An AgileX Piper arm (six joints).
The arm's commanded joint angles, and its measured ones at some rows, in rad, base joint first. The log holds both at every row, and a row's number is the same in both.
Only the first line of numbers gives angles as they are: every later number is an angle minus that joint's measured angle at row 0.
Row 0, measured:
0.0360, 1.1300, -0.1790, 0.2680, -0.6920, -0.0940
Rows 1 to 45, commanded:
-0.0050, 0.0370, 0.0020, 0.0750, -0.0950, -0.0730
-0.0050, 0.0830, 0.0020, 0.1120, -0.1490, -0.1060
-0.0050, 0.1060, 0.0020, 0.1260, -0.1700, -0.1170
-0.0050, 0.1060, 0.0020, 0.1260, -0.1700, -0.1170
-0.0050, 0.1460, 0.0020, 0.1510, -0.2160, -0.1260
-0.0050, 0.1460, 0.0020, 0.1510, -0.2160, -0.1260
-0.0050, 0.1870, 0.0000, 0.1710, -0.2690, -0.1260
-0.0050, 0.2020, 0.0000, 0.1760, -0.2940, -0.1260
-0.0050, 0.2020, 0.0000, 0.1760, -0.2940, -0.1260
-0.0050, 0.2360, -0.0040, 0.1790, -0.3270, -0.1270
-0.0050, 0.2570, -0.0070, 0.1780, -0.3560, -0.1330
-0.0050, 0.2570, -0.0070, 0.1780, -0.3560, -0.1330
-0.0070, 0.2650, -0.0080, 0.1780, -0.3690, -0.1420
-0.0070, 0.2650, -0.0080, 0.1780, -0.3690, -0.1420
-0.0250, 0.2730, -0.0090, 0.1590, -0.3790, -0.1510
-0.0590, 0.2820, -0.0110, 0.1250, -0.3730, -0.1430
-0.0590, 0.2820, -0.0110, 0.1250, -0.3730, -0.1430
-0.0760, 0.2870, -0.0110, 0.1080, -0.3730, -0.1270
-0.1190, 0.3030, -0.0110, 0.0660, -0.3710, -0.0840
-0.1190, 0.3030, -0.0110, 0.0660, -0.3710, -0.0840
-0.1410, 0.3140, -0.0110, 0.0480, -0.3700, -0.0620
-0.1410, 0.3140, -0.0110, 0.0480, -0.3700, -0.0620
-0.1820, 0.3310, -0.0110, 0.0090, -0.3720, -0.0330
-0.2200, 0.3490, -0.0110, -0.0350, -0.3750, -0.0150
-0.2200, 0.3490, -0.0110, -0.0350, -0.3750, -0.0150
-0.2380, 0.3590, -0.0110, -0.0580, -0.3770, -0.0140
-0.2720, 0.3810, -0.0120, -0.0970, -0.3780, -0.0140
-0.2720, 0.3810, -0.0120, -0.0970, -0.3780, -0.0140
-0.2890, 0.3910, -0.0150, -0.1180, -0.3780, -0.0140
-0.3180, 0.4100, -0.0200, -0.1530, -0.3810, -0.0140
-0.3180, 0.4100, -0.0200, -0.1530, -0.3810, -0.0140
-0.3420, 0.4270, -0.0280, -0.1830, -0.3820, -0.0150
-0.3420, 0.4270, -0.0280, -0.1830, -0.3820, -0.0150
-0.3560, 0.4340, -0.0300, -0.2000, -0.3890, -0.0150
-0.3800, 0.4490, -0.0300, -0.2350, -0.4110, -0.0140
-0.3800, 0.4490, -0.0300, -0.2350, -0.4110, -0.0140
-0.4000, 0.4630, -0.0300, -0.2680, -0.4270, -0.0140
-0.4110, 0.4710, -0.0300, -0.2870, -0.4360, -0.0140
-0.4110, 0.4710, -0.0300, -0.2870, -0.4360, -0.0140
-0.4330, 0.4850, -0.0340, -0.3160, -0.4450, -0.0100
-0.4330, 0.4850, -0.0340, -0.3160, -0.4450, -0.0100
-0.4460, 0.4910, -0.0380, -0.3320, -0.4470, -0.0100
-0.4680, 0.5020, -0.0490, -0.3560, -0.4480, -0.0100
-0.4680, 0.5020, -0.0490, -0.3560, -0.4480, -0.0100
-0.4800, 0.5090, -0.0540, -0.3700, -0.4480, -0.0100
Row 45, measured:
-0.4620, 0.5040, -0.0390, -0.3410, -0.4230, -0.0130
